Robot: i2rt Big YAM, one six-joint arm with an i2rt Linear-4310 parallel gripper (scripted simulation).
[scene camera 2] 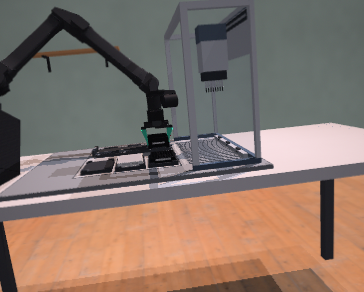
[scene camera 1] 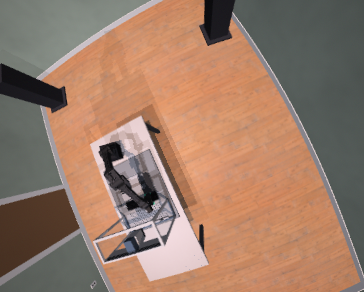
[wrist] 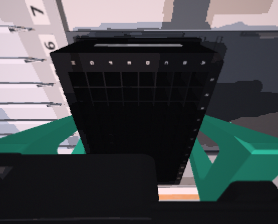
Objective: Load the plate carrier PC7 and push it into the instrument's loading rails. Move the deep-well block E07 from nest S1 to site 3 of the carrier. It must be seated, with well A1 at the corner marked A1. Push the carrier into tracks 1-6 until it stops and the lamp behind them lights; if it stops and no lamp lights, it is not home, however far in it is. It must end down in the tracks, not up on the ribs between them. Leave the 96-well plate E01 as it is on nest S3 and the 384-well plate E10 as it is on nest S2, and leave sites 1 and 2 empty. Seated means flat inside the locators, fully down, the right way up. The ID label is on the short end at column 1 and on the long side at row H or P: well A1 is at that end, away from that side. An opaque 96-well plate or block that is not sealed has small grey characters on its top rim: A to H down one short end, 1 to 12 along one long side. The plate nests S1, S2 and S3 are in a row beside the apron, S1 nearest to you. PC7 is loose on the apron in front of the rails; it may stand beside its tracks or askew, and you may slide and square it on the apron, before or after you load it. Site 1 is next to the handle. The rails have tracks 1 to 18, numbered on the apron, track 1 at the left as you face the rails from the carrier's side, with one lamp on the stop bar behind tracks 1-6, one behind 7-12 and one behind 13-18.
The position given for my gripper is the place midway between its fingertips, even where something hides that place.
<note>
In view: my gripper (wrist: 138, 112) and a black deep-well block E07 (wrist: 149, 96).
</note>
